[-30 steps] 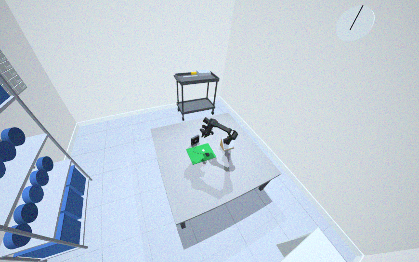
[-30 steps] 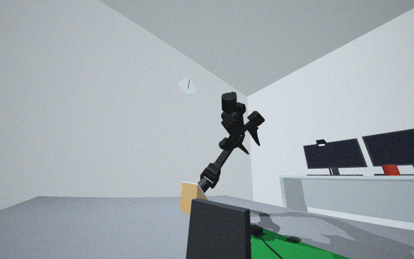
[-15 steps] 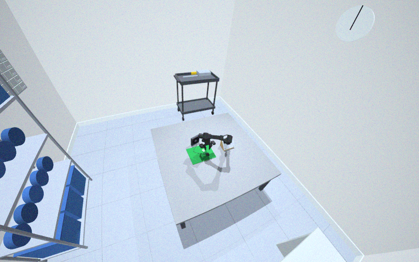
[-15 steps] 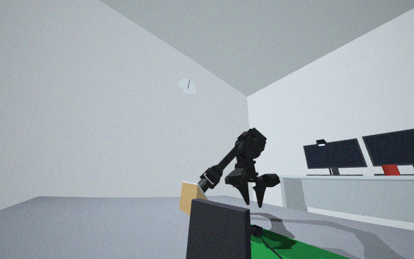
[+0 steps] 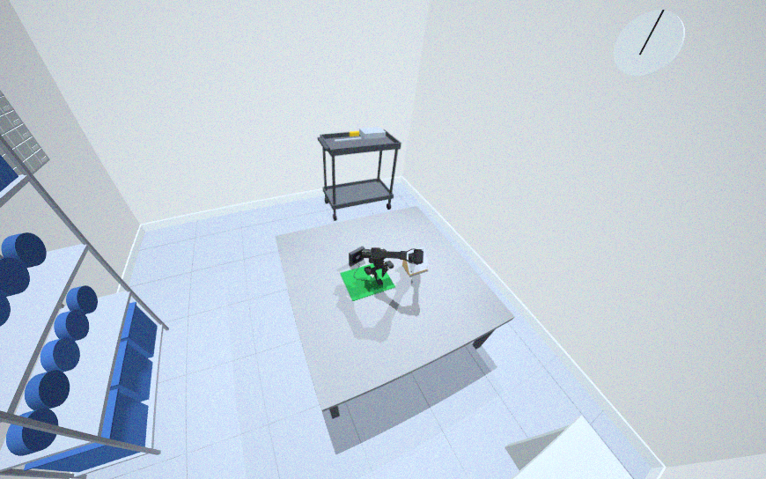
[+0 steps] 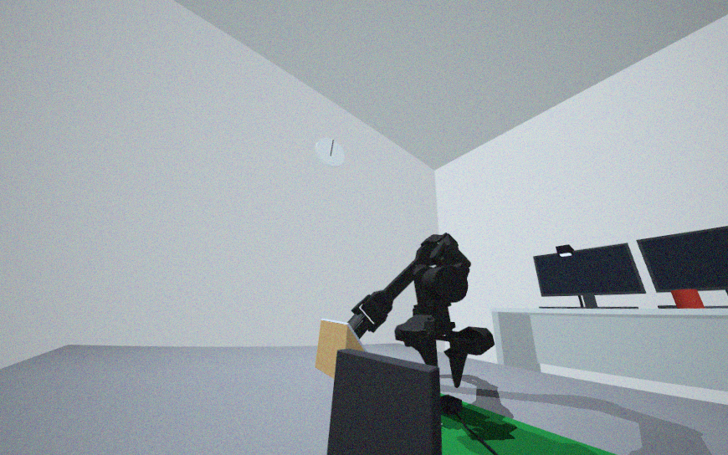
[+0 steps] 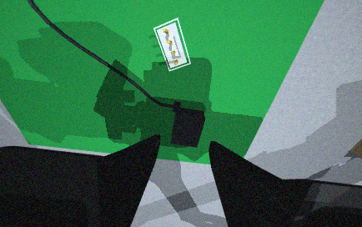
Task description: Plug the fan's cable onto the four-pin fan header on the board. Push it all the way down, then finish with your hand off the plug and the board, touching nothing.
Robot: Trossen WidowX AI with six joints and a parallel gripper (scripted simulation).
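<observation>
The dark plug lies 40 mm below my gripper tip and 10 mm to the left of it. From my gripper tip the other things lie so: black fan: 210 mm to the right, 90 mm ahead, 10 mm above; then green board: 70 mm ahead, 60 mm below, 40 mm to the right.
</observation>
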